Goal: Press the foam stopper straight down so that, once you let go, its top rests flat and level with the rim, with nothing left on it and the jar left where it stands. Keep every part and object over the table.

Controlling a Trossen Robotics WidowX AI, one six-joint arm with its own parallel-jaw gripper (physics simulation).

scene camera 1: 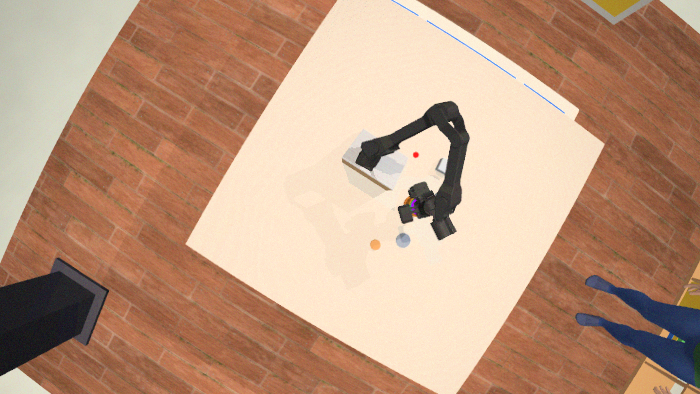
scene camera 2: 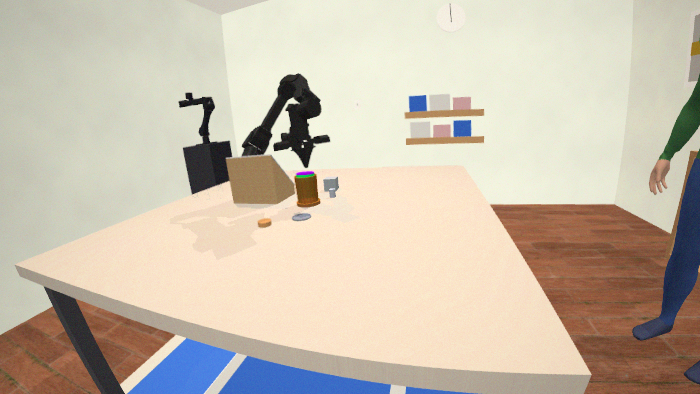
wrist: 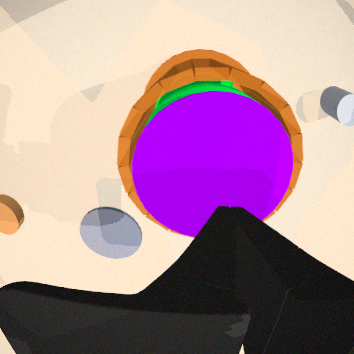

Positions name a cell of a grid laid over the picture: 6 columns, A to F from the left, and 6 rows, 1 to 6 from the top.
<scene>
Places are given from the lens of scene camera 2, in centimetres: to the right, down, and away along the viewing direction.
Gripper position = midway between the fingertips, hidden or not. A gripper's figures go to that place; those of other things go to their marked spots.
gripper (scene camera 2: C3): -15, -10, 94
orange-brown jar (scene camera 2: C3): -14, -4, 92
</scene>
